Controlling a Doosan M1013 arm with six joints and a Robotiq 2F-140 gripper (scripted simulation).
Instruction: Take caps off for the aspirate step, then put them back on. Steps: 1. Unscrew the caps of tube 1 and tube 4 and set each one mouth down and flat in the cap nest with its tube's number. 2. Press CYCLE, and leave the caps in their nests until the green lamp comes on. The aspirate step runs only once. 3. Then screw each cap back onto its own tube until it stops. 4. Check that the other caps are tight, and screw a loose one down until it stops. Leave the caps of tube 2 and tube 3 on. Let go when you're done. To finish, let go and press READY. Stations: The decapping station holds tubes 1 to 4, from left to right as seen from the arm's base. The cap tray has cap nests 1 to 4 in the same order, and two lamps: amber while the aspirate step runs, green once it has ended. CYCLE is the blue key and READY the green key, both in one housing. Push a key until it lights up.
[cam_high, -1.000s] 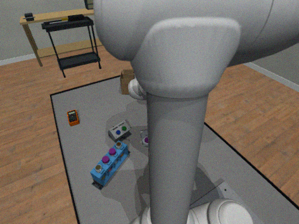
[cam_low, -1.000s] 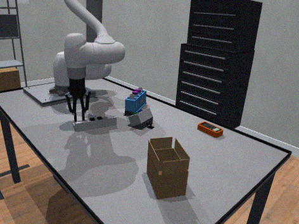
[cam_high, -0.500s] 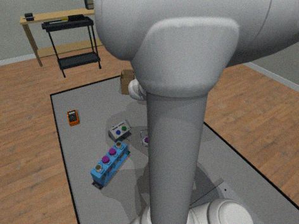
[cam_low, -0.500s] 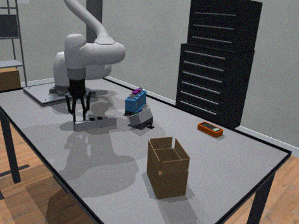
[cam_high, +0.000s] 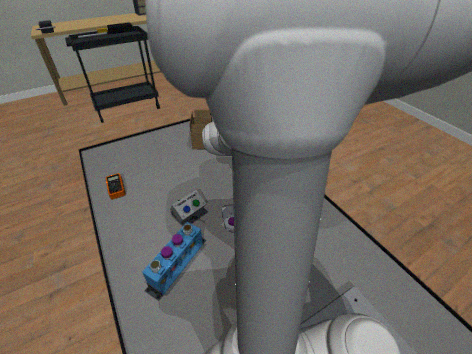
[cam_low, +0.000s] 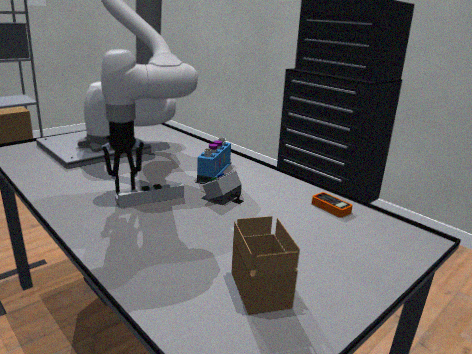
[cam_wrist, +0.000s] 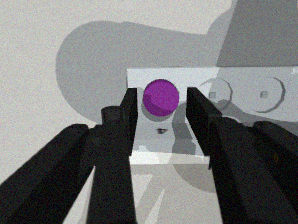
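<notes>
The blue cycle key is 30 cm to the left of my hand, 13 cm ahead of it and 1 cm above it. Round my hand: grey key housing (28 cm to the left, 15 cm ahead, 1 cm below); then green ready key (26 cm to the left, 14 cm ahead, 1 cm above); then purple cap (15 cm to the left, 5 cm below, 3 cm ahead).
</notes>
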